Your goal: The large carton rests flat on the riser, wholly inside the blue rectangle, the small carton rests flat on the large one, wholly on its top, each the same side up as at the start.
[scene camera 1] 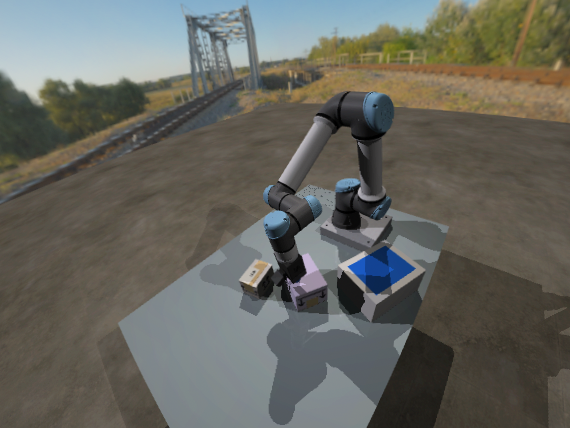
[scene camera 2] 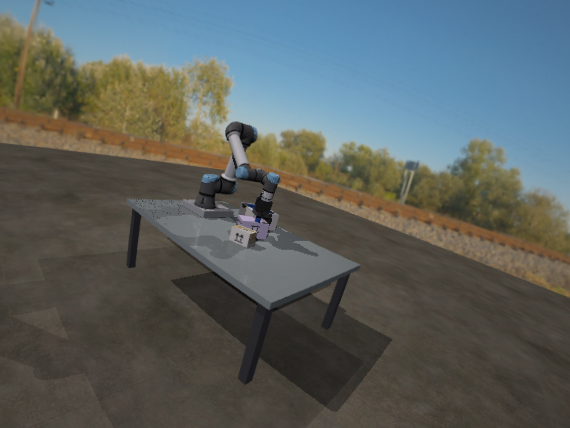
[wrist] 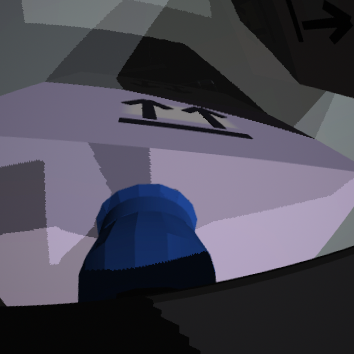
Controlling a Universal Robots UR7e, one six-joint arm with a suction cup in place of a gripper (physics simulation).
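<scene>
The large lilac carton (scene camera 1: pixel 313 283) (scene camera 2: pixel 250 223) (wrist: pixel 263 197) lies flat on the table, arrows label on its side, just left of the riser. My suction cup (scene camera 1: pixel 293 273) (wrist: pixel 145 200) stands right over the carton's top, suction off, holding nothing. The small tan carton (scene camera 1: pixel 254 276) (scene camera 2: pixel 242 236) sits on the table close to the left of the large one; its dark side with arrows also shows at the wrist view's top right (wrist: pixel 316 35). The riser (scene camera 1: pixel 391 300) is a grey block with a blue rectangle (scene camera 1: pixel 382 269) on top, nothing on it.
The grey table (scene camera 1: pixel 207 368) (scene camera 2: pixel 276 272) carries everything. The arm's base plate (scene camera 1: pixel 354 234) (scene camera 2: pixel 207 211) stands at the back, behind the riser. The arm's elbow and wrist hang over the two cartons. The table edges lie near the riser's right side.
</scene>
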